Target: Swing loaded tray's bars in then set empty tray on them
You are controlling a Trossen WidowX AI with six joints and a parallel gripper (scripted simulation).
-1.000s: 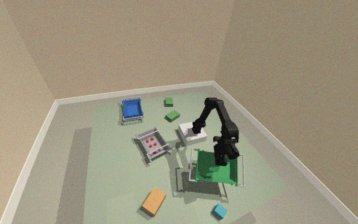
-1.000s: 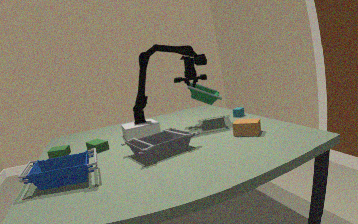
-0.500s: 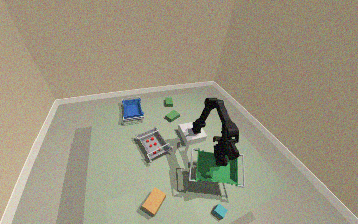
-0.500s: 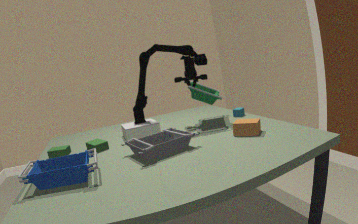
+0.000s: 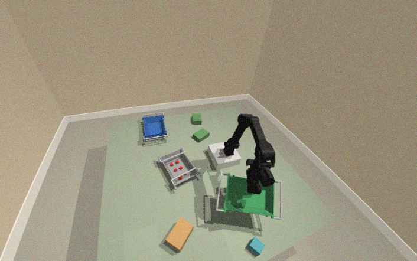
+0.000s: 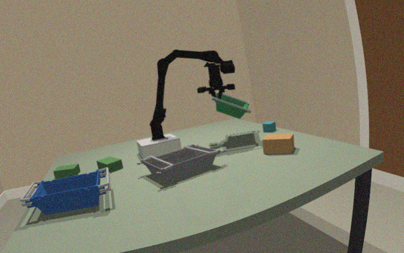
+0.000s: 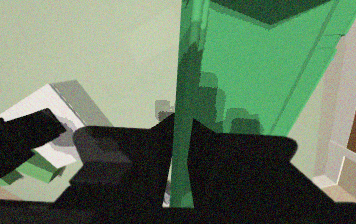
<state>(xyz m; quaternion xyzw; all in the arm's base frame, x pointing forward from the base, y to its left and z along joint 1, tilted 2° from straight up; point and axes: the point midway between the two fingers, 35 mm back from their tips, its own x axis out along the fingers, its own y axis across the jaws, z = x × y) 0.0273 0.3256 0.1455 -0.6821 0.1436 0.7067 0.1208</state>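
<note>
Right now my gripper tip is 70 mm to the right of the green tray and 30 mm short of it. Also, from my gripper tip: orange block 390 mm ahead, 150 mm below, 120 mm to the left; then cyan block 260 mm to the left, 160 mm below, 30 mm ahead; then red block 390 mm ahead, 330 mm to the right, 170 mm below.
</note>
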